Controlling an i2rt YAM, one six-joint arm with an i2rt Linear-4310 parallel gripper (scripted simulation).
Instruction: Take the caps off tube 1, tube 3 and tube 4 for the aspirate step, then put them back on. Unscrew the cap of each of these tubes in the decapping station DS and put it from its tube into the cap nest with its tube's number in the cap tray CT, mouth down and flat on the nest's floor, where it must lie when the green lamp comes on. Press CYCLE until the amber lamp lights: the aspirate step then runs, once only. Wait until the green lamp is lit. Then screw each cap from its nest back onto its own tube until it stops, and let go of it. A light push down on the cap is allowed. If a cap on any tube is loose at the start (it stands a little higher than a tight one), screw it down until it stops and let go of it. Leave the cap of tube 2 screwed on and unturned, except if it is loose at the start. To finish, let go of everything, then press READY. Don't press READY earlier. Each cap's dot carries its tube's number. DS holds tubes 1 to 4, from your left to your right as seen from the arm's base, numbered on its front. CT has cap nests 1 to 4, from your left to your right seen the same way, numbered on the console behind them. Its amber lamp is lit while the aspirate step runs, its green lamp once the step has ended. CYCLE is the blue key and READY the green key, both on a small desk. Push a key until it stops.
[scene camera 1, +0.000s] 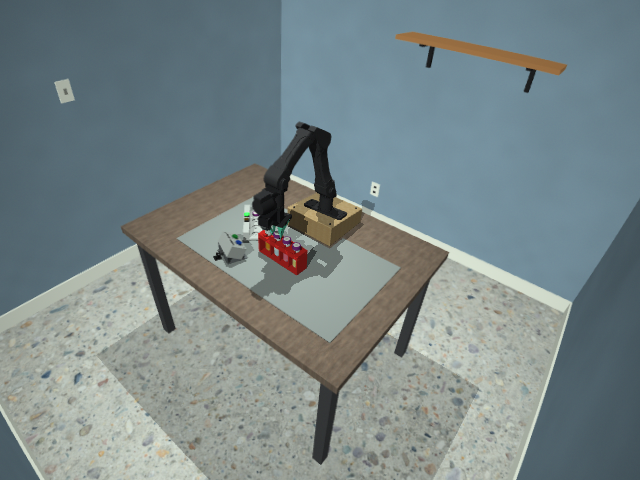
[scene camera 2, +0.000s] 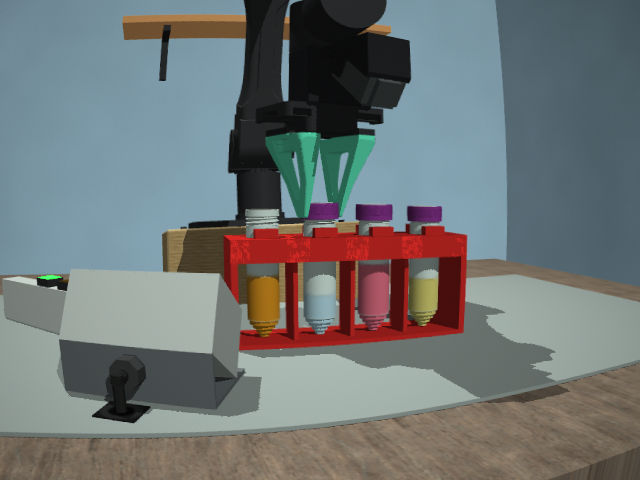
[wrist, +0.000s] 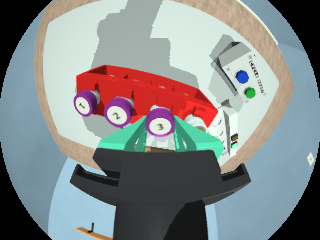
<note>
I see my gripper (scene camera 2: 319, 217), a grey key desk (wrist: 233, 59) and a grey mat (wrist: 180, 47).
My gripper shows as well in the wrist view (wrist: 160, 119).
</note>
